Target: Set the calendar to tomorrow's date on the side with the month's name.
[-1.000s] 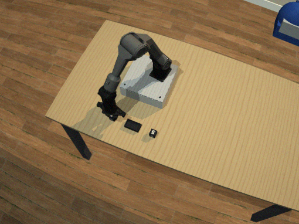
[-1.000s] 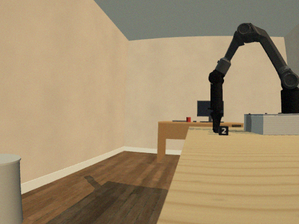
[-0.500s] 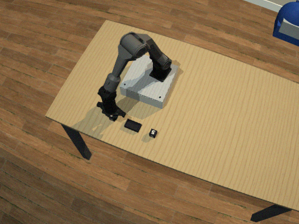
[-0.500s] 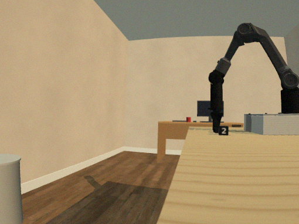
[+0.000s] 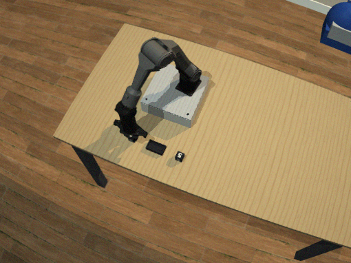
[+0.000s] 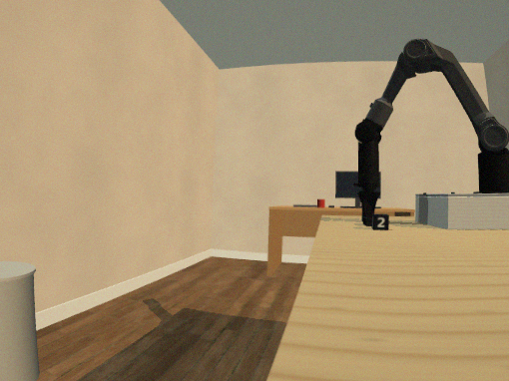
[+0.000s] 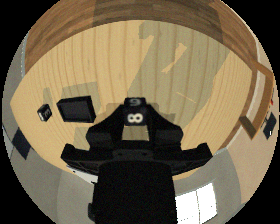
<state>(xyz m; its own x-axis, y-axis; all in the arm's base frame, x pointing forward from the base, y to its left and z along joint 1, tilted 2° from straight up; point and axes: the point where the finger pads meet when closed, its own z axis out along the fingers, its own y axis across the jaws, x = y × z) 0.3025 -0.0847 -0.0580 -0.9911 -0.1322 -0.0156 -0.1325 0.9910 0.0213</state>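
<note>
My hand is 30 mm past the black calendar cube and 210 mm to the right of it. The rest, counted from my hand: calendar tray 20 mm behind, 110 mm to the left, 10 mm below.
</note>
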